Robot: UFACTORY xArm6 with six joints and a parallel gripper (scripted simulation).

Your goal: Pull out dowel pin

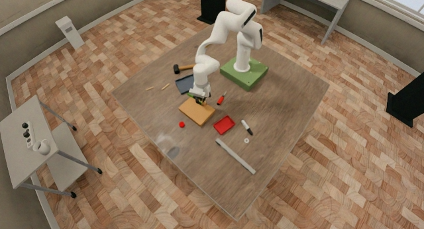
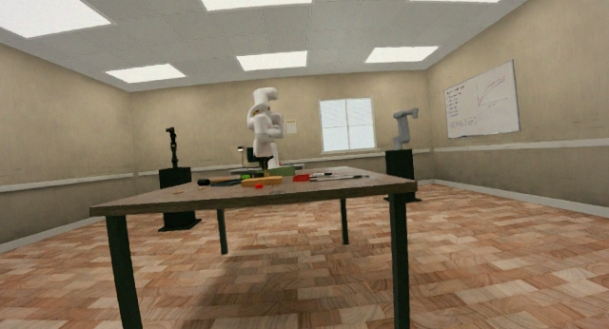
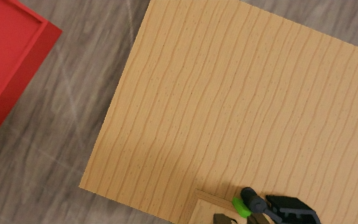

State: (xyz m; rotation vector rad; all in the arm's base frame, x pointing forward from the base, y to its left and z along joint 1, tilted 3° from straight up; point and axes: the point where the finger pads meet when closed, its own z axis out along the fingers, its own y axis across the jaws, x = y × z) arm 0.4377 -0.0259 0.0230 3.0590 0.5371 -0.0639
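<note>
The dowel pin lies 2 cm below my hand. Round my hand: tan bench board (7 cm below, 5 cm ahead, 1 cm to the right); then red cap (20 cm ahead, 8 cm below, 2 cm to the right); then small wooden block (5 cm below).
</note>
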